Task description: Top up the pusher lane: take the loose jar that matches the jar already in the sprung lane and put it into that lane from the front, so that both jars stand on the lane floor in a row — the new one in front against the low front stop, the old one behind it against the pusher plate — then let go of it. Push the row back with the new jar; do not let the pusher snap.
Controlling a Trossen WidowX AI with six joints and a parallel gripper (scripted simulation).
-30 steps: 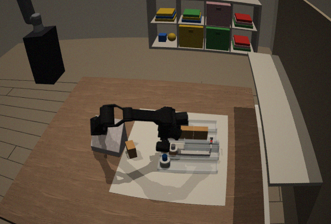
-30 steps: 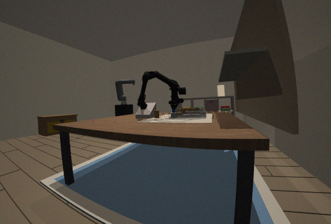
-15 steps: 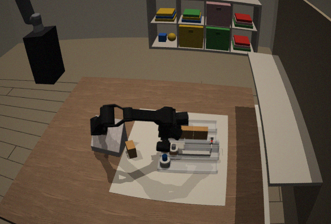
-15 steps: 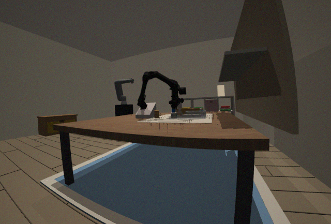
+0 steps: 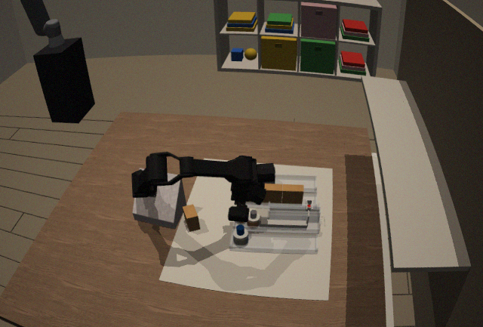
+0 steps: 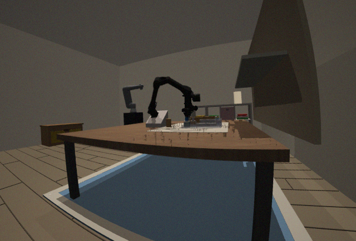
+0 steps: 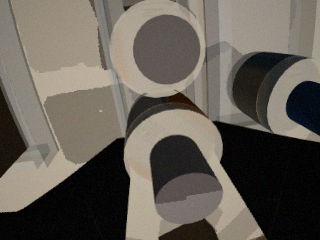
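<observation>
The blue-lidded jar lies 10 mm ahead of my gripper tip and 80 mm to the right of it. Round my gripper tip: orange box (170 mm behind, 20 mm to the right, 20 mm below); then clear sprung lane (150 mm ahead, 30 mm to the left, 30 mm below).
</observation>
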